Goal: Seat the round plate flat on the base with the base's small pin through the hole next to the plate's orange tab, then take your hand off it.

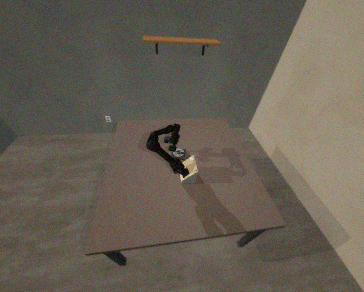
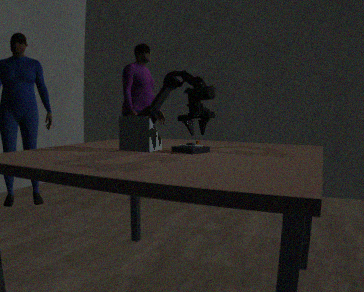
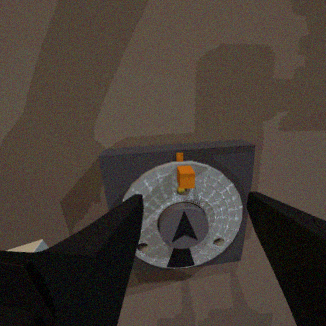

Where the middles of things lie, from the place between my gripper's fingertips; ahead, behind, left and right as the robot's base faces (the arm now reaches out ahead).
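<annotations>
From my hand: round grey plate (image 3: 207, 187), 40 mm to the right, 20 mm behind, 40 mm below. Dark square base (image 3: 121, 166), 40 mm to the right of my hand, 20 mm behind, 60 mm below.
</annotations>
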